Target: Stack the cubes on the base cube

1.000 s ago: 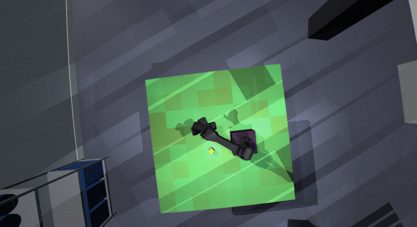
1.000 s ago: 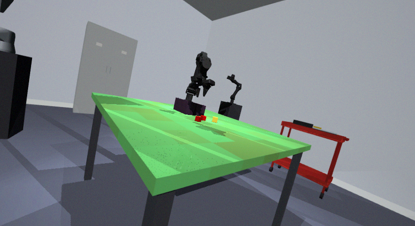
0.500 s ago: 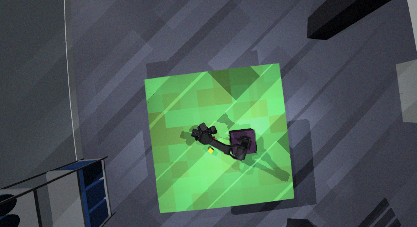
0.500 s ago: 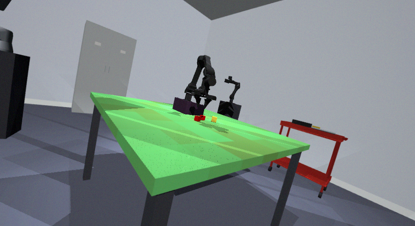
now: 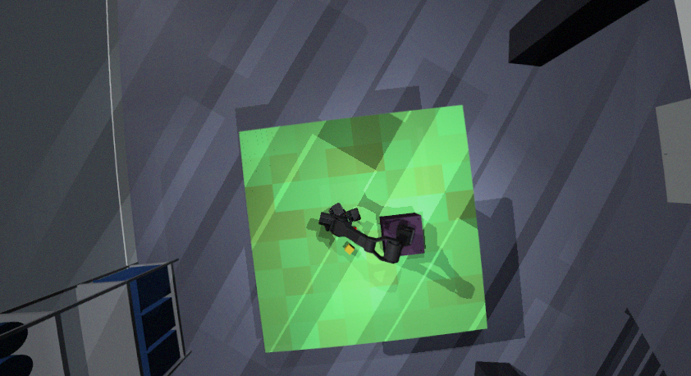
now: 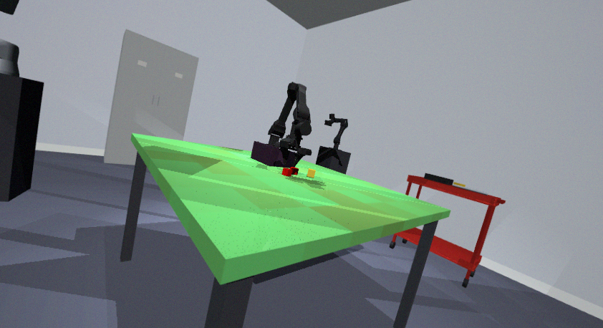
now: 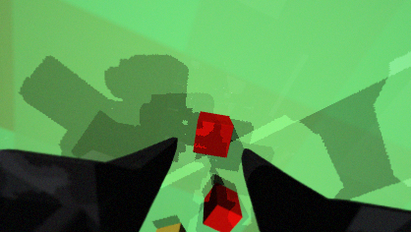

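The yellow base cube lies 5 cm behind my gripper tip, 18 cm to the left of it and 3 cm below it.
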